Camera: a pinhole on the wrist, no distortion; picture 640 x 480 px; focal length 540.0 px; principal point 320.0 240.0 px. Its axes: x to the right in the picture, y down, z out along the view. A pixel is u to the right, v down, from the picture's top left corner.
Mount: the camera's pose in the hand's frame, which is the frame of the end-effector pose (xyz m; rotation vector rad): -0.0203 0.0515 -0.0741 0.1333 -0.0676 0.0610
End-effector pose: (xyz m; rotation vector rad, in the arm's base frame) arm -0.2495 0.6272 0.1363 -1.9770 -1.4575 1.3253
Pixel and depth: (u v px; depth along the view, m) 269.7 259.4 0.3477
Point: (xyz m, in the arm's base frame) -0.4674 0.4907 0.0259
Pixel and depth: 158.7 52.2 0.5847
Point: -0.7757 0.4226 0.1785
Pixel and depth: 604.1 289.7 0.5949
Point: -0.6693 0.7007 -0.2861
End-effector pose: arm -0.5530 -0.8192 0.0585 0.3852 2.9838 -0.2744
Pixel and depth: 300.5 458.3 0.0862
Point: -0.5022 -0.7591 0.0357
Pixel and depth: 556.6 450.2 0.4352
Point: -0.5965 -0.7010 -0.3708
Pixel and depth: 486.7 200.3 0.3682
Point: -0.5982 -0.8769 -0.2362
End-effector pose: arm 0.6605 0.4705 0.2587 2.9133 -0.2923 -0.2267
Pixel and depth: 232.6 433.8 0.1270
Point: 0.5867 0.3958 0.2284
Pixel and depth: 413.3 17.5 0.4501
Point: 0.6733 0.5768 -0.1283
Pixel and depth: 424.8 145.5 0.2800
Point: 0.6505 0.4594 0.0556
